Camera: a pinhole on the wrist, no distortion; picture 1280 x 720 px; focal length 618.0 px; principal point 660.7 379.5 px. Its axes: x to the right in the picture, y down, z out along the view. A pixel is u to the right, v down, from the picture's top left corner.
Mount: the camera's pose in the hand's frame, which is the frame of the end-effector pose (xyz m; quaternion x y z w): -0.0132 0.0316 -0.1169 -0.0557 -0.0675 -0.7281 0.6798
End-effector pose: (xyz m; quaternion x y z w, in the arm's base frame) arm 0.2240 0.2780 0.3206 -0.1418 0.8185 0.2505 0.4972
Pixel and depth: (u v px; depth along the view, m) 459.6 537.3 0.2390
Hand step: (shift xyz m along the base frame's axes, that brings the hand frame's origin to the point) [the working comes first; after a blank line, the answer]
In the camera's frame: -0.0778 0.0610 0.2390

-0.0145 0.1809 -0.0460
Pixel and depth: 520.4 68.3 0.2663
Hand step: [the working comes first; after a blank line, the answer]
In the camera's frame: -0.0605 -0.1341 0.2663

0.0953 0.1922 0.1181
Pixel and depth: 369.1 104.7 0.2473
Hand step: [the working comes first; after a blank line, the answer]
In the camera's frame: -0.1167 -0.1100 0.2473

0.0373 0.2193 0.1173
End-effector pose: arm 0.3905 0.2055 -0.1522 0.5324 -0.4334 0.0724 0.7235
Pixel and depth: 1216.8 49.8 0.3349
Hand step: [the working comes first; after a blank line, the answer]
In the camera's frame: 0.3014 -0.1787 0.3349

-0.1661 -0.2225 -0.2746
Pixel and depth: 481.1 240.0 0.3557
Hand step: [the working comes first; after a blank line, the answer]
In the camera's frame: -0.1034 -0.0803 0.3557

-0.2862 -0.0613 0.0908
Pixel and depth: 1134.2 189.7 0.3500
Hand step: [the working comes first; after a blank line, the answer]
In the camera's frame: 0.2682 -0.1075 0.3500

-0.1443 -0.2446 -0.2009
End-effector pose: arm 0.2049 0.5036 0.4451 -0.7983 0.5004 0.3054 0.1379
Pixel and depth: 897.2 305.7 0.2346
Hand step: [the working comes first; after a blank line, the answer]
In the camera's frame: 0.0898 -0.0280 0.2346

-0.0484 0.1099 -0.0700
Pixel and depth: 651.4 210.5 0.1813
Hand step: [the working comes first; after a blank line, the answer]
In the camera's frame: -0.0027 -0.0496 0.1813

-0.1022 0.0457 -0.0004
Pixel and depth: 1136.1 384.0 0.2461
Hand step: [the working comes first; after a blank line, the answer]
In the camera's frame: 0.1893 0.0018 0.2461

0.0348 0.1541 -0.1152
